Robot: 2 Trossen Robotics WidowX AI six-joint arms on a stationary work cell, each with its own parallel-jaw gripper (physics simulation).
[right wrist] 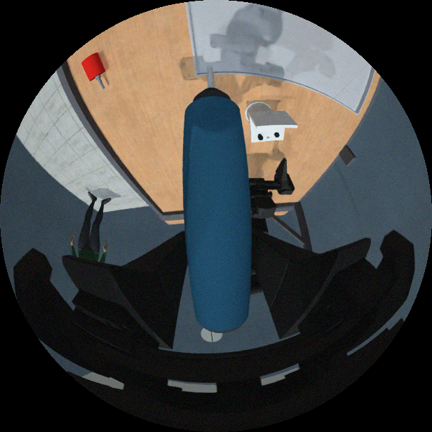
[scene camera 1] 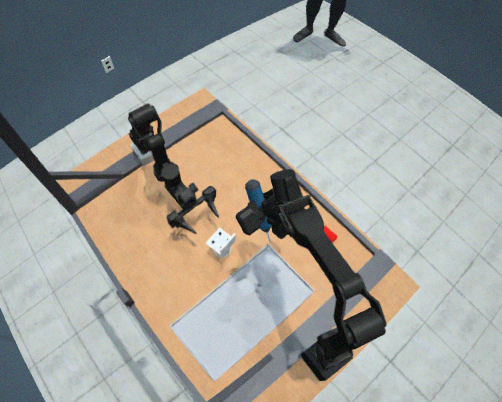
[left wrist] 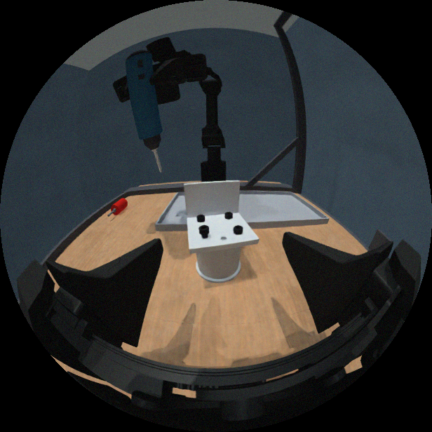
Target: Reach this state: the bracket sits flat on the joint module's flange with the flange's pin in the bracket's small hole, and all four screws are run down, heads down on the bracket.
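Places are measured from the left arm's base along level axes (x ahead, y down, z left), in metres.
Pixels of known places: left gripper, fingertip midpoint: [scene camera 1: 207, 225]; right gripper, fingertip midpoint: [scene camera 1: 255, 200]; left arm's base, origin of the base link: [scene camera 1: 146, 146]; right arm's base, origin of the base link: [scene camera 1: 328, 355].
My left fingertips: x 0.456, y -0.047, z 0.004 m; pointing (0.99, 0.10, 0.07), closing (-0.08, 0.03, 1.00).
Ahead of a thing's pixels: the offset from my left fingertips to its top centre.
The white L-shaped bracket [scene camera 1: 219, 239] [left wrist: 218, 225] [right wrist: 272, 120] sits on the round white joint module [left wrist: 218, 264]. Four black screws show on its flat plate in the left wrist view. The front-left screw [left wrist: 204, 229] stands proud, with its shank showing below the head; the other three heads look lower. A small hole [left wrist: 223, 238] shows near the plate's front edge; pin fit is unclear. My left gripper [scene camera 1: 206, 224] [left wrist: 223, 242] is open and empty, short of the bracket. My right gripper [scene camera 1: 265, 207] [left wrist: 137, 86] [right wrist: 217, 235] is shut on the blue screwdriver [scene camera 1: 254, 192] [left wrist: 142, 112] [right wrist: 215, 175], held bit down above the table.
A grey tray {dy +0.074, dx +0.274, dz -0.060 m} [scene camera 1: 210, 345] [left wrist: 285, 210] [right wrist: 310, 30] lies beyond the module in the left wrist view. A red-handled tool {dy +0.056, dx +0.224, dz +0.320 m} [scene camera 1: 330, 234] [left wrist: 120, 206] [right wrist: 93, 66] lies near the table's edge. A dark frame post [left wrist: 299, 110] rises beside the table. A person [scene camera 1: 320, 22] [right wrist: 90, 240] stands off the table.
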